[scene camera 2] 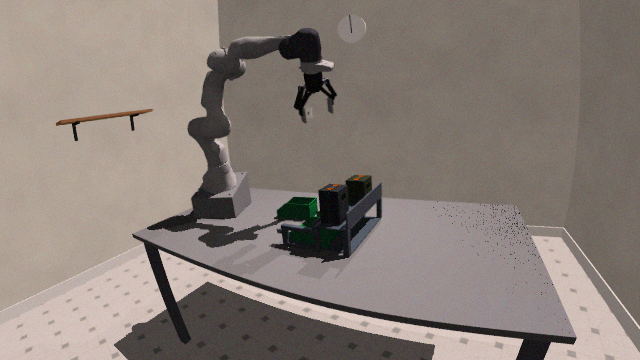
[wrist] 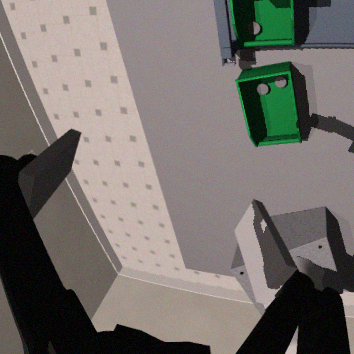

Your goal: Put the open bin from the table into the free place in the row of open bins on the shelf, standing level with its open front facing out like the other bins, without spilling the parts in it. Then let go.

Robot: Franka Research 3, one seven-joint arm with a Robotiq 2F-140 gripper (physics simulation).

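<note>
The loose green open bin (scene camera 2: 300, 209) (wrist: 275, 110) stands on the table (scene camera 2: 440, 270) (wrist: 165, 150), upright, with two round light parts inside. The blue-grey shelf (scene camera 2: 367, 202) (wrist: 223, 30) stands beside it. In the wrist view a green bin (wrist: 275, 22) with a round part sits at the shelf's end, and part of the bare shelf deck shows to its right. Another green bin (scene camera 2: 330, 238) shows low at the shelf's near end; the free place is hidden in the scene view. My gripper (scene camera 2: 317, 112) (wrist: 163, 185) is open and empty, high above the table and the loose bin.
A dark box (scene camera 2: 332, 206) and an olive box (scene camera 2: 359, 188), both with orange marks on top, stand on the shelf. The robot base (scene camera 2: 215, 202) (wrist: 300, 225) is at the table's far left. A wooden wall shelf (scene camera 2: 104, 117) and a clock (scene camera 2: 351, 28) hang on the walls.
</note>
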